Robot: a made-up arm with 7 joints.
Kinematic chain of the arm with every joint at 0, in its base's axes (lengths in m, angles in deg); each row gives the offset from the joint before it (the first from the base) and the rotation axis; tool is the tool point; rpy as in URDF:
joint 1: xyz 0 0 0 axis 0.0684 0.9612 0.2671
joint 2: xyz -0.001 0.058 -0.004 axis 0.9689 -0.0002 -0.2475
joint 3: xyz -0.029 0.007 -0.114 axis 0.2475 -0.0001 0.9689
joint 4: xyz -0.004 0 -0.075 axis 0.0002 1 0
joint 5: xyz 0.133 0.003 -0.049 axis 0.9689 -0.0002 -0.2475
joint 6: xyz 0.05 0 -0.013 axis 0.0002 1 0
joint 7: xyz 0.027 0 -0.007 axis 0.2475 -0.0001 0.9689
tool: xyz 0 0 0 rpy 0 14.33 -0.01
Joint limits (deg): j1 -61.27..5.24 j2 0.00..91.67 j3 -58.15..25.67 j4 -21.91..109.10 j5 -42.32..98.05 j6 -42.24..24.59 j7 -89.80..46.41
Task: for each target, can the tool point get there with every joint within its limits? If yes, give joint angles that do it. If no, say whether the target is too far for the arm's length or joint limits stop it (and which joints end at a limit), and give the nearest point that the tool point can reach.
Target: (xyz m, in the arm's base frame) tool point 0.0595 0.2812 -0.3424
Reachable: yes | joints -24.06 31.62 -17.38 98.61 -12.80 -9.48 18.48
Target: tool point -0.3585 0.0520 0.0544
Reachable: no: joint limits stop it (at a limit: joint 1, joint 4, joint 6) | nearest point -0.2089 0.0736 -0.3425 | short by 0.425 m
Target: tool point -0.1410 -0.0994 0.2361
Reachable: no: joint limits stop it (at a limit: joint 1, joint 2, joint 3, joint 4, joint 6) | nearest point 0.0941 0.1293 0.2201 | short by 0.328 m
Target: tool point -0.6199 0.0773 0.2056
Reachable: no: too far | nearest point -0.1150 0.4363 -0.0481 | short by 0.669 m
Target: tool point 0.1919 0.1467 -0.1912
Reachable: yes | joints 0.08 29.49 0.78 -11.91 77.75 -4.19 -57.70
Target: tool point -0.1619 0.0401 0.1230
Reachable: no: joint limits stop it (at a limit: joint 1, joint 2, joint 3, joint 4, joint 6) | nearest point 0.0928 0.1310 0.2215 | short by 0.288 m
